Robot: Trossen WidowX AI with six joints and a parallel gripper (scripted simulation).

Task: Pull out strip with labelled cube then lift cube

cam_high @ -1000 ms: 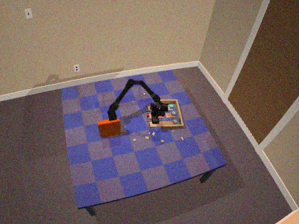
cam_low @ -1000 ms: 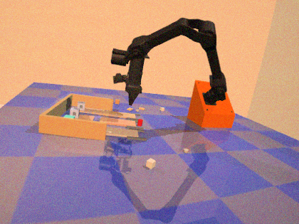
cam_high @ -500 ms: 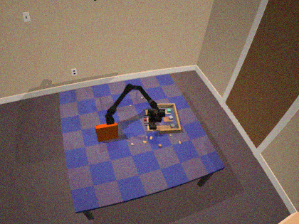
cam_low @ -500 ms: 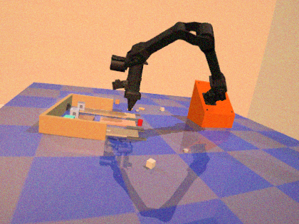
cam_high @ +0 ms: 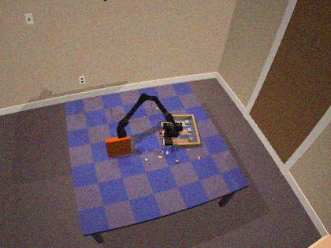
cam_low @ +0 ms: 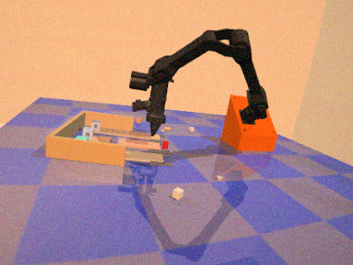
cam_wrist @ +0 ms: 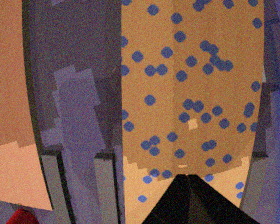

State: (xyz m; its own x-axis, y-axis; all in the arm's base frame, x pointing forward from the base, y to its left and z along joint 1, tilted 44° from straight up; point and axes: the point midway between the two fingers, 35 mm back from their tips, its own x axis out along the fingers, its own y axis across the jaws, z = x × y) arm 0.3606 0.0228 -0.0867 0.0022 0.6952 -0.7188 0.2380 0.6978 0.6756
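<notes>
My gripper tip is 20 mm past the red cylinder and 100 mm to the right of it. The rest, counted from my gripper tip: peach strip 60 mm ahead, 80 mm to the left.
</notes>
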